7 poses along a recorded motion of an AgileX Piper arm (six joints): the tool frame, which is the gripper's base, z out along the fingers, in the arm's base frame.
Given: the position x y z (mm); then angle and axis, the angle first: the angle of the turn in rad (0 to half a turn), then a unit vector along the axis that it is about.
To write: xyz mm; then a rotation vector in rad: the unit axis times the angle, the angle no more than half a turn. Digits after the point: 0 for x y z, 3 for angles.
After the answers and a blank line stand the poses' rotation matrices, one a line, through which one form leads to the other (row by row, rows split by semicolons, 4 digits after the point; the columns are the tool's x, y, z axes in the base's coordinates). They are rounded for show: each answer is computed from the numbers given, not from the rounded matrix.
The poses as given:
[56, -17, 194, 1.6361, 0.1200, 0.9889, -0.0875]
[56, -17, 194, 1.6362, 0.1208, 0.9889, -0.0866]
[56, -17, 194, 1.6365, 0.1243, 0.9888, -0.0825]
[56, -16, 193, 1.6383, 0.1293, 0.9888, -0.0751]
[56, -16, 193, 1.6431, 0.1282, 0.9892, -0.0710]
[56, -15, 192, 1.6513, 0.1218, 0.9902, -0.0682]
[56, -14, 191, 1.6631, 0.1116, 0.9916, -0.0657]
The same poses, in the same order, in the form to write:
[56, -17, 194, 0.196, 1.618, -0.143]
[56, -17, 194, 0.198, 1.618, -0.142]
[56, -17, 194, 0.203, 1.618, -0.135]
[56, -16, 193, 0.212, 1.620, -0.123]
[56, -16, 193, 0.211, 1.625, -0.117]
[56, -15, 192, 0.201, 1.635, -0.113]
[56, -14, 191, 0.186, 1.649, -0.109]

-0.0499 0.2137 0.9756; 0.0391 0.9765 -0.2119; -0.9980 0.0276 -0.0571
-0.0498 0.2137 0.9756; 0.0409 0.9765 -0.2118; -0.9979 0.0293 -0.0574
-0.0492 0.2133 0.9757; 0.0487 0.9763 -0.2110; -0.9976 0.0371 -0.0584
-0.0496 0.2114 0.9761; 0.0615 0.9761 -0.2083; -0.9969 0.0497 -0.0614
-0.0546 0.2068 0.9769; 0.0652 0.9770 -0.2032; -0.9964 0.0526 -0.0668
-0.0644 0.1983 0.9780; 0.0623 0.9789 -0.1944; -0.9960 0.0484 -0.0754
-0.0786 0.1863 0.9794; 0.0554 0.9817 -0.1823; -0.9954 0.0400 -0.0875

